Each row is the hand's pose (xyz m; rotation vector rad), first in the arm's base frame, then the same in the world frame.
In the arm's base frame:
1: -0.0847 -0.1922 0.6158 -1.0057 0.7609 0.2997
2: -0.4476 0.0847 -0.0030 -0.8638 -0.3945 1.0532
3: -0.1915 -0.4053 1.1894 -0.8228 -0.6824 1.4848
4: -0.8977 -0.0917 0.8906 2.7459 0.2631 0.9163
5: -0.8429 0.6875 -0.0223 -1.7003 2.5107 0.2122
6: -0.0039 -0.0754 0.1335 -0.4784 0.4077 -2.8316
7: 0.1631 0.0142 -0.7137 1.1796 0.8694 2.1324
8: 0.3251 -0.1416 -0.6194 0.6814 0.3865 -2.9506
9: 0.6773 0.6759 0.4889 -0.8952 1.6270 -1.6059
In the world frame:
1: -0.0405 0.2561 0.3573 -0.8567 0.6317 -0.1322
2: -0.0930 0.6211 -0.3174 -1.0302 -0.4969 0.6064
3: -0.3763 0.1044 0.8574 -1.0986 -0.7445 1.0569
4: -0.8212 0.6248 0.3910 2.5126 -0.2572 1.2190
5: -0.2493 1.3196 -0.4050 -1.1694 2.4917 -0.0402
6: 0.2137 0.3277 -0.0705 -0.0365 -0.4885 3.0606
7: 0.6458 0.3362 -0.8234 0.9052 0.4722 1.9787
8: 0.7132 0.1382 -0.6982 -1.1368 -0.2714 2.6962
9: 0.9606 0.8223 0.5230 -0.3492 1.6322 -1.8361

